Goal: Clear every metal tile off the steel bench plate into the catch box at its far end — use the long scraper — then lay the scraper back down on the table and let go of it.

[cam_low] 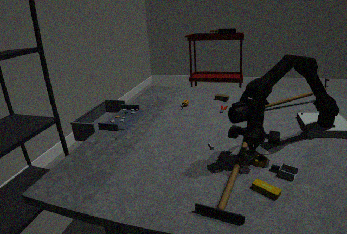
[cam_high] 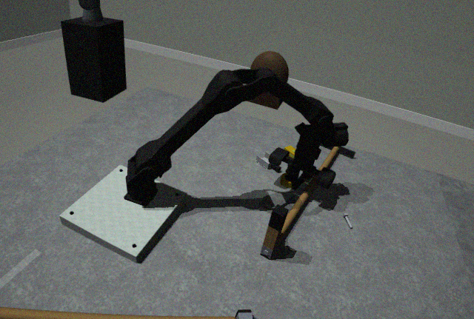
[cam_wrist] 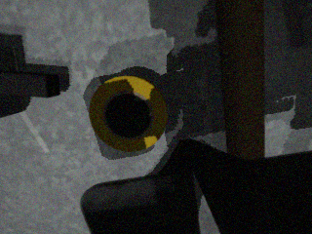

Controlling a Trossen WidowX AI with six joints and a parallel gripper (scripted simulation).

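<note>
The yellow tape roll is 40 mm to the left of my gripper tip and 20 mm behind it. Also, from my gripper tip: long scraper (50 mm ahead, 50 mm above, 20 mm to the left); yellow level (190 mm to the left, 20 mm behind); grey clamp (100 mm to the left, 90 mm behind).
</note>
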